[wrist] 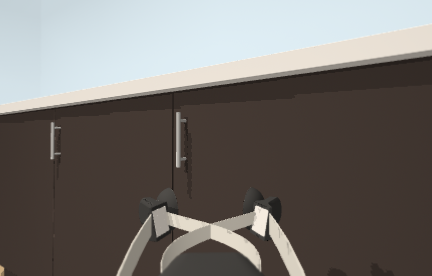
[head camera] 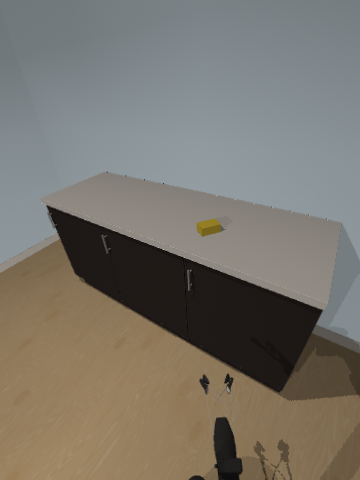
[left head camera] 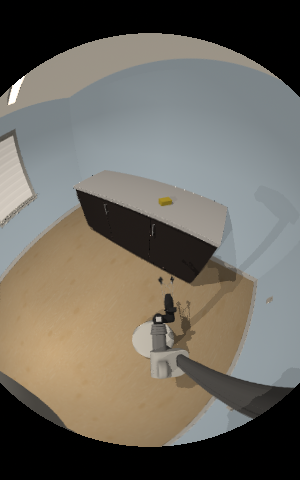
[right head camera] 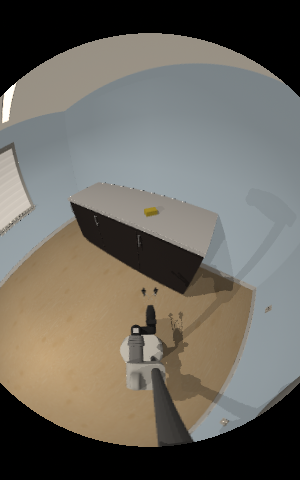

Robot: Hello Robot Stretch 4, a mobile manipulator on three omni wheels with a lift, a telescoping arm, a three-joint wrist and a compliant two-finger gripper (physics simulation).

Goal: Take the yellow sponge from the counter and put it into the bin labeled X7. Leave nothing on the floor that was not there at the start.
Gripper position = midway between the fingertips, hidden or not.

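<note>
The gripper (head camera: 215, 374) is in the picture, and here is the gripper (wrist: 210, 204) again. There's a counter too, and you get the counter (head camera: 250, 295), the counter (wrist: 331, 130), the counter (left head camera: 180, 237) and the counter (right head camera: 169, 246).
</note>
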